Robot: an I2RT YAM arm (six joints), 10 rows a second.
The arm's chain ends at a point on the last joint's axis. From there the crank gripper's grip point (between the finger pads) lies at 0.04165 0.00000 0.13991 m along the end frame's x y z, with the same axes.
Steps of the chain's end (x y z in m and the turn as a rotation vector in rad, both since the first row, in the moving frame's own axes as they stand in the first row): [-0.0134, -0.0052, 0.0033, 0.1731, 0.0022, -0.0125]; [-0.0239, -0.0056, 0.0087, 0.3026, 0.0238, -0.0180]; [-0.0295, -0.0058, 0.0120, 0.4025, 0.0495, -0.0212]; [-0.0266, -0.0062, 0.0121, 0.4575, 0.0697, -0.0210]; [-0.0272, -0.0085, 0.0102, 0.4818, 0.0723, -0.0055]
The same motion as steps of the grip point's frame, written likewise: [-0.0132, -0.0298, 0.0011, 0.1731, 0.0022, -0.0125]; [-0.0210, -0.0479, 0.0012, 0.3026, 0.0238, -0.0180]; [-0.0234, -0.0611, -0.0015, 0.4025, 0.0495, -0.0212]; [-0.0180, -0.0682, -0.0056, 0.4575, 0.0697, -0.0210]; [-0.0178, -0.0728, -0.0090, 0.4818, 0.0723, -0.0055]
